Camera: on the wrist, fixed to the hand. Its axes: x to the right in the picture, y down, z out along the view.
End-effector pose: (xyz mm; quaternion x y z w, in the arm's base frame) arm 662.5 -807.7 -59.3 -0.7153 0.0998 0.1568 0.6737
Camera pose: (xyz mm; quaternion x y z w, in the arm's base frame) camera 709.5 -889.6 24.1 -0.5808 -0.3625 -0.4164 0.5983
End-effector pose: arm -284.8 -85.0 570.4 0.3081 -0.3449 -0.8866 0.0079
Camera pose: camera -224.6 -73.6 460.3 -0.5350 0.0525 0.6076 0.5847
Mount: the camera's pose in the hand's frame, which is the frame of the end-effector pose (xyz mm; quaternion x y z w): 8.2 -88.5 -89.3 0.0214 0.0850 -0.6915 0.7170
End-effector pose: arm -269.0 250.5 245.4 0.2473 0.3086 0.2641 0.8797
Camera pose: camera -296.0 214.5 127.7 -0.0397 0.4727 -0.4045 0.7819
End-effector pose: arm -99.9 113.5 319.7 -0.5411 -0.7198 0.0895 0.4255
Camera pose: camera -99.2 55.6 431.6 0.1113 -0.8522 -0.2607 0.4398
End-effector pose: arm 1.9 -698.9 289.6 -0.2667 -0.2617 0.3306 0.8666
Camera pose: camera 101.8 -775.4 283.7 -0.0198 -0.2913 -0.3793 0.8780
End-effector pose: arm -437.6 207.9 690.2 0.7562 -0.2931 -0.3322 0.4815
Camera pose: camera -351.6 281.5 634.9 0.7835 0.3466 -0.5006 0.1243
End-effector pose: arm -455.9 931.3 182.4 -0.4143 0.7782 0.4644 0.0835
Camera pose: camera -374.5 836.0 169.9 -0.8729 0.2885 0.2234 0.3237
